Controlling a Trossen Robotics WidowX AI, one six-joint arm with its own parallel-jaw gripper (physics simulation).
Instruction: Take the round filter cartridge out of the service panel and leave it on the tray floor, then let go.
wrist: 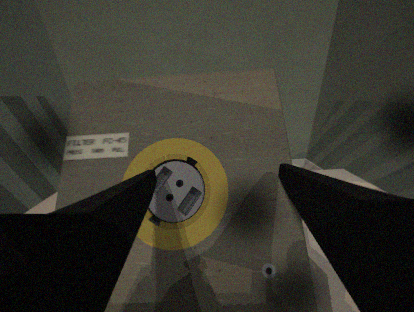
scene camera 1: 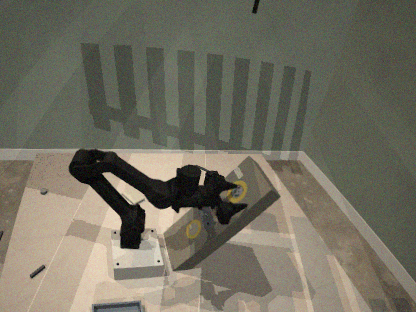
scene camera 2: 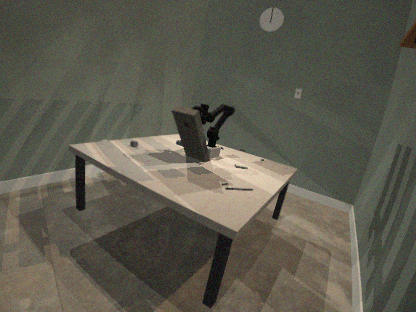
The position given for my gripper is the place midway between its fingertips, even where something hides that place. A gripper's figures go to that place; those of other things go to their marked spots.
Scene:
My gripper (wrist: 216,172) is 11 cm from the lens. A round grey filter cartridge (wrist: 180,189): 11 cm from the lens. A white label (wrist: 113,145) is 14 cm from the lens.

